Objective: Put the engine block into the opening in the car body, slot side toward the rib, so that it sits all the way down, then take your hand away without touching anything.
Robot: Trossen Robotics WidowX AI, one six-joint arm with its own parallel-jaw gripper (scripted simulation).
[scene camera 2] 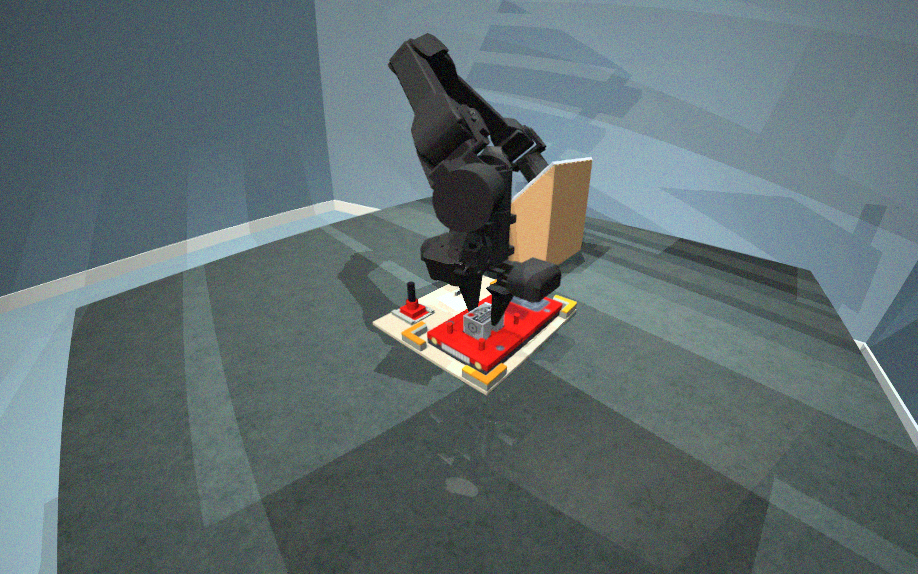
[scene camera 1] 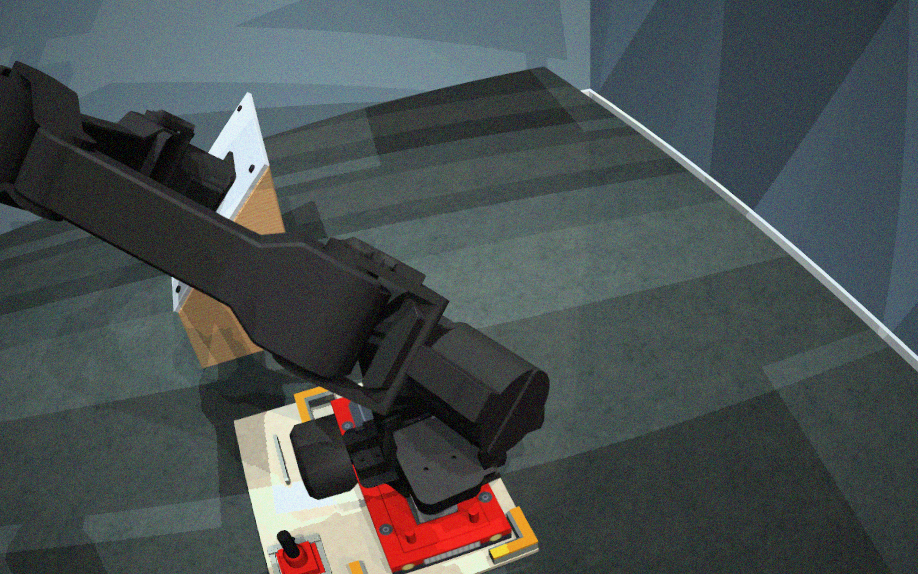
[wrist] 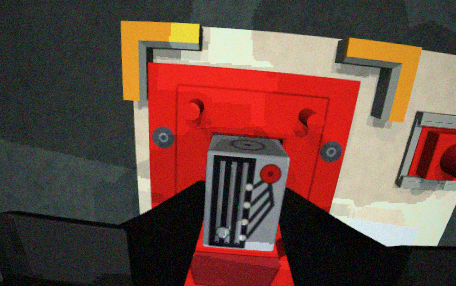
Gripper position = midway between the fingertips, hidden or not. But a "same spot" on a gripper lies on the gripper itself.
gripper: scene camera 2; scene camera 1 427,486; wrist
same spot on gripper: (wrist: pixel 164 238) = (scene camera 2: pixel 492 295)
